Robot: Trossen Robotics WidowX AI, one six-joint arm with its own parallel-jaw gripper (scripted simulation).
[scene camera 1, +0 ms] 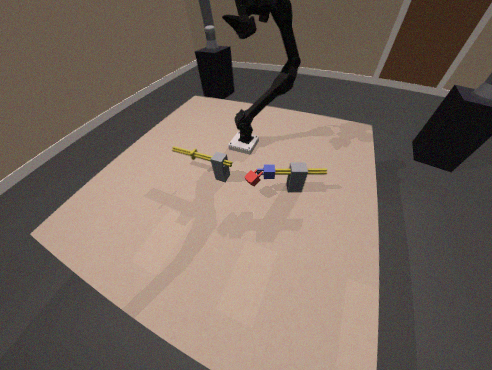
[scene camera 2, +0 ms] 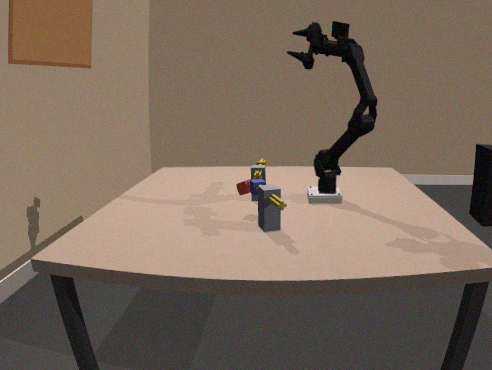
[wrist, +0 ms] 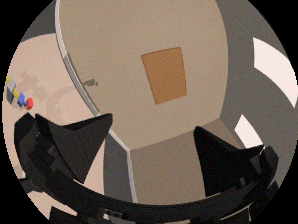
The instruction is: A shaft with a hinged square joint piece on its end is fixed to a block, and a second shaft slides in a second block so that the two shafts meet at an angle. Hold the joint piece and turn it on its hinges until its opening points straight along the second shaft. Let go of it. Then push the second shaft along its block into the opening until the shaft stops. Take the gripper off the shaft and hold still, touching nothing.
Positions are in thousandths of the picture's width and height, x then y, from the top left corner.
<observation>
The gripper (scene camera 2: 590,115) is open, with nothing in its grasp.
The gripper also shows in the wrist view (wrist: 518,556).
</observation>
